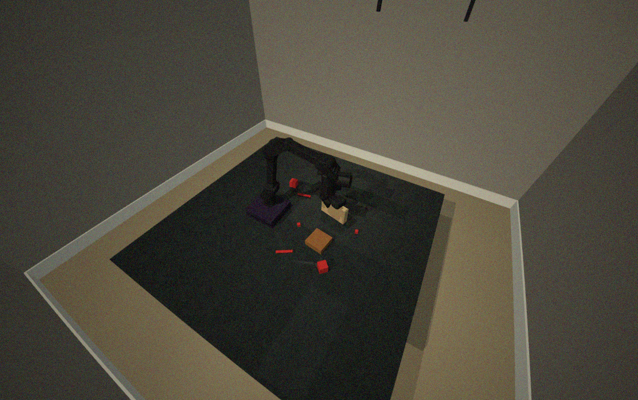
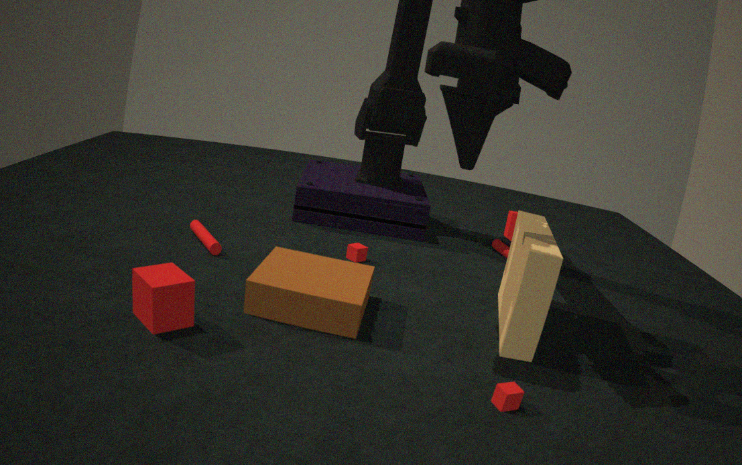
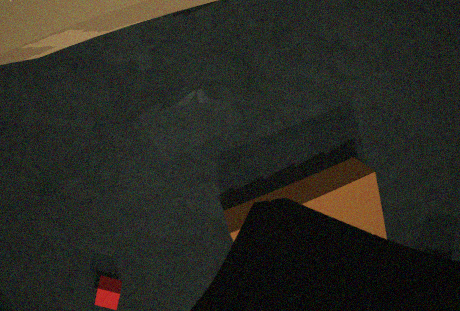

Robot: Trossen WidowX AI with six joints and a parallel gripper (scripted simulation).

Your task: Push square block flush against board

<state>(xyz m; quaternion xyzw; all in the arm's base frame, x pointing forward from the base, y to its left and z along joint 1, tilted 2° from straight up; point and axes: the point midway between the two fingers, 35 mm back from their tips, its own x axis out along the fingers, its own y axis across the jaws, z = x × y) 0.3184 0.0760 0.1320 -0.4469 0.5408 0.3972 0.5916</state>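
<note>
Now: the cream board 80 mm to the left of my gripper tip and 90 mm below it. From my gripper tip the other things lie so: square block (20 mm ahead, 120 mm to the right, 130 mm below).
</note>
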